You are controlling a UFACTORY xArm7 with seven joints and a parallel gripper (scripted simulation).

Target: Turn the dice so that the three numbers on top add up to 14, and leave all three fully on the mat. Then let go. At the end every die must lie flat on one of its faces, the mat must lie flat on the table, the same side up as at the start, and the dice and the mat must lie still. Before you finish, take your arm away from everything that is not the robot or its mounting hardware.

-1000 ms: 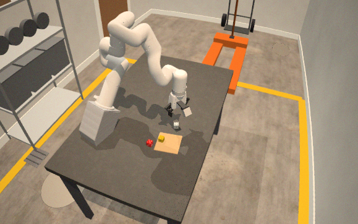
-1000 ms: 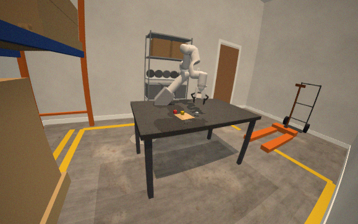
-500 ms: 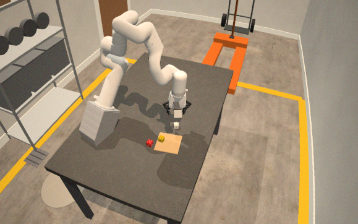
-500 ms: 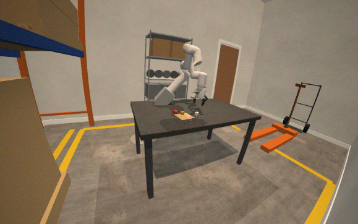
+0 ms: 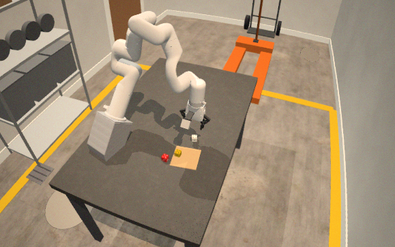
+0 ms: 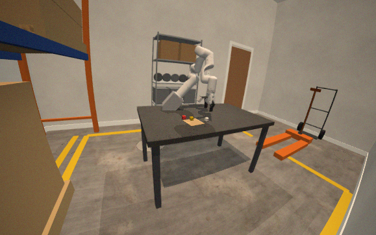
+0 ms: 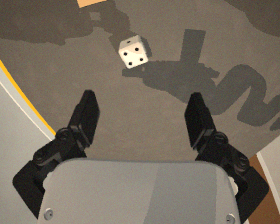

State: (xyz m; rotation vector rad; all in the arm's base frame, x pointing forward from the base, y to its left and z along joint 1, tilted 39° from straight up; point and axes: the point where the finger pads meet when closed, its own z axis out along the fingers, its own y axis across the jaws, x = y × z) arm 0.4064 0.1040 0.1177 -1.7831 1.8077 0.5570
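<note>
Now: the white die 100 mm below my hand and 10 mm ahead of it. Round my hand: mat (140 mm to the right, 110 mm below, 20 mm ahead); then red die (200 mm to the right, 100 mm below, 80 mm behind); then yellow die (150 mm to the right, 100 mm below, 30 mm behind).
</note>
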